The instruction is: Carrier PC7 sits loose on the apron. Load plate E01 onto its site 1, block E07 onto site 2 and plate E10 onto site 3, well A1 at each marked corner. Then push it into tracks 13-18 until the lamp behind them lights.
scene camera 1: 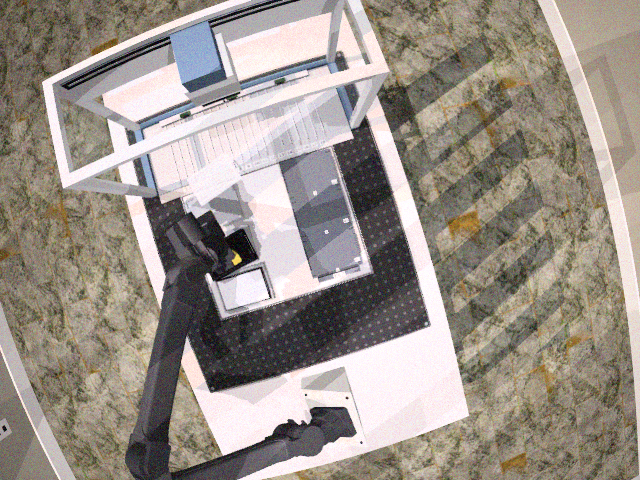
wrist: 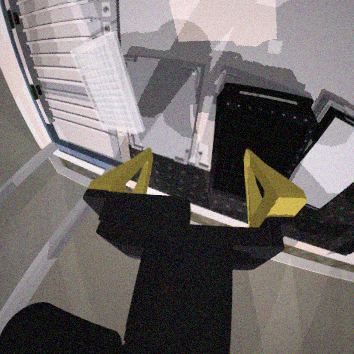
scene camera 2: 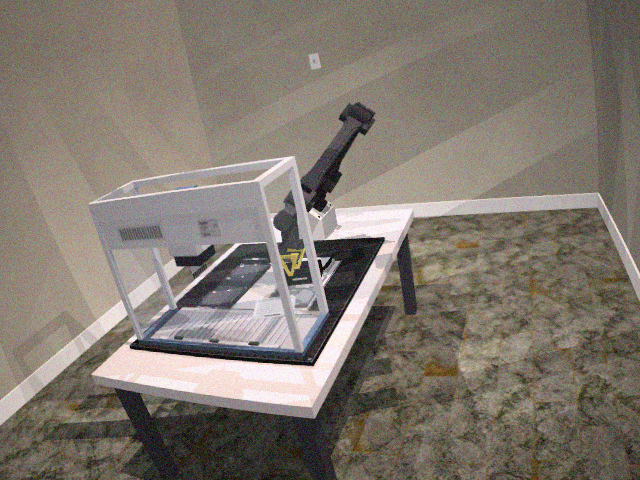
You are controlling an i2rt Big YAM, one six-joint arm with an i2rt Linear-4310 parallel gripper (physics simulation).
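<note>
Scene camera 1 shows a grey carrier [scene camera 1: 320,211], a well plate [scene camera 1: 217,176] and my gripper [scene camera 1: 218,234]. In scene camera 2 there's a black perforated deck [scene camera 2: 355,254] and a white frame [scene camera 2: 269,295], and the grey carrier rests on the black perforated deck. In the wrist view I see the well plate [wrist: 100,63], my gripper [wrist: 196,152] and the black perforated deck [wrist: 167,175], but the grey carrier is out of frame in the wrist view.
</note>
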